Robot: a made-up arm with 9 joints. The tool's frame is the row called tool.
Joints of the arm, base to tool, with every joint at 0 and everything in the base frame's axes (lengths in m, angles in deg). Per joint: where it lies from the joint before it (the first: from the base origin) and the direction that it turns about. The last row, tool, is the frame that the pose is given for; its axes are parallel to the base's.
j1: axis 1 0 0 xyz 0 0 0.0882
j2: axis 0 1 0 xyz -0.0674 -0.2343 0.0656
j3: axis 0 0 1 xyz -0.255 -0.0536 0.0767
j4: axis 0 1 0 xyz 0.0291 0.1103 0.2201
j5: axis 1 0 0 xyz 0.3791 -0.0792 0.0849
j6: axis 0 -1 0 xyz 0.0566 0.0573 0.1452
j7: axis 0 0 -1 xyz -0.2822 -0.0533 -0.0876
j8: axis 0 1 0 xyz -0.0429 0.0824 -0.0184
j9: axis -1 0 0 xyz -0.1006 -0.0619 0.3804
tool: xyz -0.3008 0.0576 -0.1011
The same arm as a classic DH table. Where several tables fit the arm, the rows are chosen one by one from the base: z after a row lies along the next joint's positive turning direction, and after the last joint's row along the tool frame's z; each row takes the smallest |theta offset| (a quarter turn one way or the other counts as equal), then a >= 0, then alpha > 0; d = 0 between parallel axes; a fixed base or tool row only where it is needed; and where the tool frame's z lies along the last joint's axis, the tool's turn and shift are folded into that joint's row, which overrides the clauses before.
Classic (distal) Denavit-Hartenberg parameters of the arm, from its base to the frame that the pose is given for. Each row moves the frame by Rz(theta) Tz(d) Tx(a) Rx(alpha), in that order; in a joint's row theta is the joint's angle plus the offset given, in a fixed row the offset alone. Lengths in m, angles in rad.
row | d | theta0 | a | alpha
base (fixed) | 0.0882 | 1.5708 | 0 | 1.5708
j1 | -0.0674 | 1.5708 | 0.0656 | 1.5708
j2 | -0.2879 | -1.5708 | 0.255 | -1.5708
j3 | 0.2968 | 0 | -0.0291 | 1.5708
j4 | 0.0311 | 1.5708 | 0.0849 | -1.5708
j5 | 0.4357 | 0 | 0.1452 | -1.5708
j6 | -0.004 | 1.5708 | 0.2822 | -1.5708
j7 | 0.106 | 0 | 0.0429 | -1.5708
j8 | 0.0205 | 1.5708 | 0.3804 | 1.5708
j9 | 0.4014 | 1.5708 | 0.0576 | 1.5708
tool (fixed) | -0.1011 | -1.5708 | 0 | 0

